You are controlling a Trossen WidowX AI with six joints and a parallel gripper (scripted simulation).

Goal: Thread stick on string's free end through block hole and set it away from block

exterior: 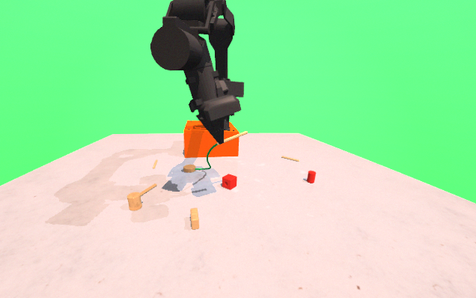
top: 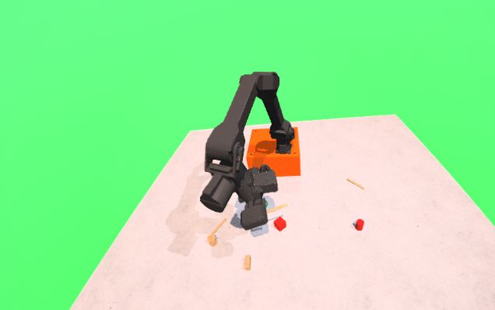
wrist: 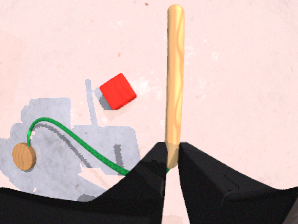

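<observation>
My gripper tip is now 90 mm short of the small wooden block, 50 mm to the left of it and 130 mm above it. Also, from my gripper tip: thin wooden stick: 10 mm to the left, 10 mm above; red cube: 60 mm behind, 20 mm to the left, 120 mm below; wooden cylinder: 40 mm ahead, 190 mm to the right, 120 mm below.
</observation>
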